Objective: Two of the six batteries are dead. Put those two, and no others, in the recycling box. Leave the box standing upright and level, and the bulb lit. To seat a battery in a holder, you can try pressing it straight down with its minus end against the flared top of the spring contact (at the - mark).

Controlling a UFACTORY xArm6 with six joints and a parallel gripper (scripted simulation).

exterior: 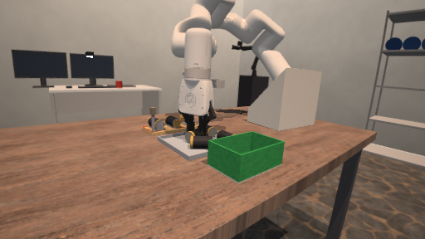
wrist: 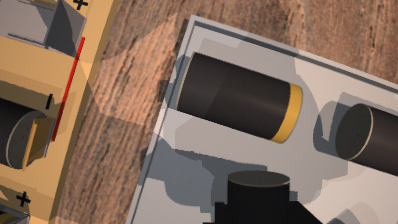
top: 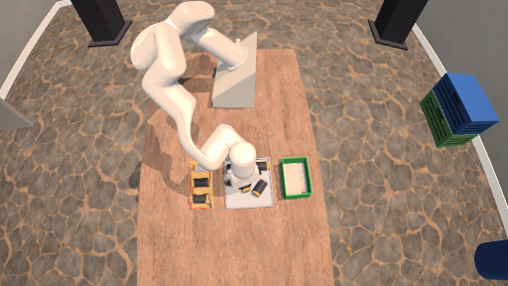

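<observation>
My gripper is now 1 cm past the grey tray, 1 cm to the right of it and 3 cm above it. From my hand the other things lie so: green recycling box: 4 cm behind, 19 cm to the left, 2 cm below.
</observation>
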